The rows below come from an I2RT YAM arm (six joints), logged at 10 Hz.
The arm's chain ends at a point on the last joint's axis. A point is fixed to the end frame.
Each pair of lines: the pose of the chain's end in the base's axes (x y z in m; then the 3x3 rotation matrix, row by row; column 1 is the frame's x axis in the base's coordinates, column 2 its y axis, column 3 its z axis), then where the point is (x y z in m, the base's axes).
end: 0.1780 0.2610 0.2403; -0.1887 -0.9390 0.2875; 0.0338 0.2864 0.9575; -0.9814 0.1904 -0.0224
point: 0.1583 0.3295 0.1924
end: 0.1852 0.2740 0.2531; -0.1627 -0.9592 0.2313; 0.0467 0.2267 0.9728; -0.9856 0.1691 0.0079
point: 0.1629 0.3424 0.2062
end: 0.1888 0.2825 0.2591; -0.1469 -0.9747 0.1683; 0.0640 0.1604 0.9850; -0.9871 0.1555 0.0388
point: 0.1630 0.3506 0.2137
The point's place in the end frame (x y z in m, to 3 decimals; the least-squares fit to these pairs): 0.053 0.029 0.061
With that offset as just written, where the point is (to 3 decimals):
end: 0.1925 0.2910 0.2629; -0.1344 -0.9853 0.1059; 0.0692 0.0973 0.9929; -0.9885 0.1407 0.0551
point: 0.163 0.358 0.218
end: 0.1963 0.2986 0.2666; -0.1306 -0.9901 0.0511; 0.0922 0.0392 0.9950; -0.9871 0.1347 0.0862
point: 0.164 0.365 0.223
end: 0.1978 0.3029 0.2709; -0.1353 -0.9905 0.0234; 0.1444 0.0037 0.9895; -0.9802 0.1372 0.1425
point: 0.163 0.371 0.232
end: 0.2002 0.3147 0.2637; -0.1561 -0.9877 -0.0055; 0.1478 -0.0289 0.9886; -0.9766 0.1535 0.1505
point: 0.163 0.382 0.226
